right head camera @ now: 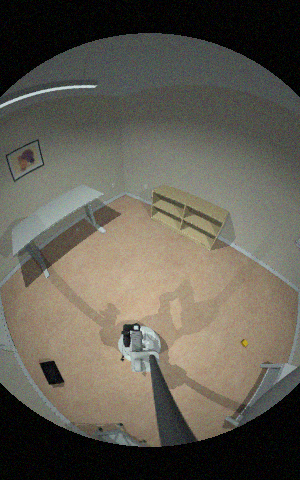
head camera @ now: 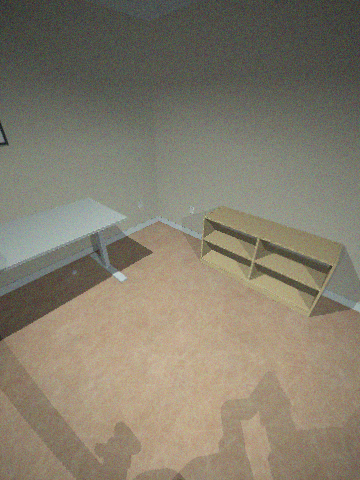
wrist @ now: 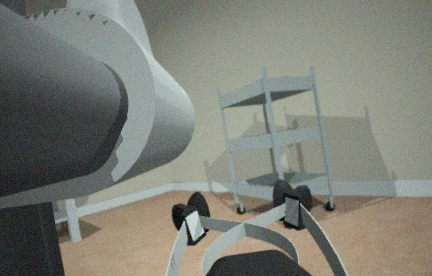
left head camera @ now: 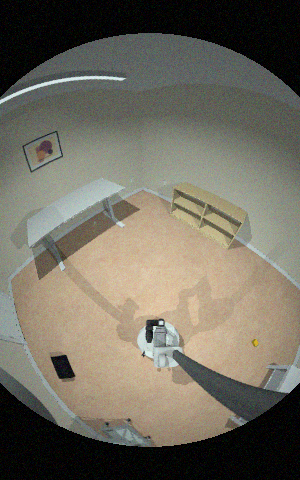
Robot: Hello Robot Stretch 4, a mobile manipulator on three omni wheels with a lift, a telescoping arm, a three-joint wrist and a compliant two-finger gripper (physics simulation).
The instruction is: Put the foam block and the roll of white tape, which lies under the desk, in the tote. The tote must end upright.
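Frame: origin at the robot's base, x left, y back, z up, level; metres.
Seen in the pictures: gripper, fingertip midpoint: point(right head camera: 127, 361) point(wrist: 240, 201) point(left head camera: 148, 357).
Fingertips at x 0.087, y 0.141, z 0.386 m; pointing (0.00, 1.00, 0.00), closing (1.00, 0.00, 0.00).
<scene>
Offsets run from my fingertips to a thing's top centre. "spot": to the spot under its first point. Level surfaces: height alone.
A small white thing point(head camera: 75, 272) point(left head camera: 95, 223), seemingly the tape roll, lies on the shaded floor under the white desk @[dz +0.307 m] point(head camera: 50, 231) point(left head camera: 75, 204) point(right head camera: 55, 212). A small yellow block @[dx -1.352, dy +0.179, dz -0.368 m] point(left head camera: 255, 343) point(right head camera: 244, 343), seemingly the foam block, lies on the floor at the right of both side head views. A black box-like thing @[dx +1.013, dy +0.445, dz -0.313 m] point(left head camera: 62, 366) point(right head camera: 52, 372), seemingly the tote, stands on the floor at their lower left; its inside is too dark to make out. My gripper point(wrist: 240, 201) is open and empty in the wrist view, its fingertips well apart, away from all three.
A wooden shelf unit point(head camera: 275, 233) point(left head camera: 215, 200) point(right head camera: 195, 199) stands by the wall right of the desk. A grey wheeled cart @[spot: dx +0.352, dy +1.126, dz +0.020 m] point(wrist: 300, 134) stands by another wall. A low white table point(left head camera: 279, 366) point(right head camera: 272, 365) is near the yellow block. The desk's legs stand on floor feet point(head camera: 120, 276).
</scene>
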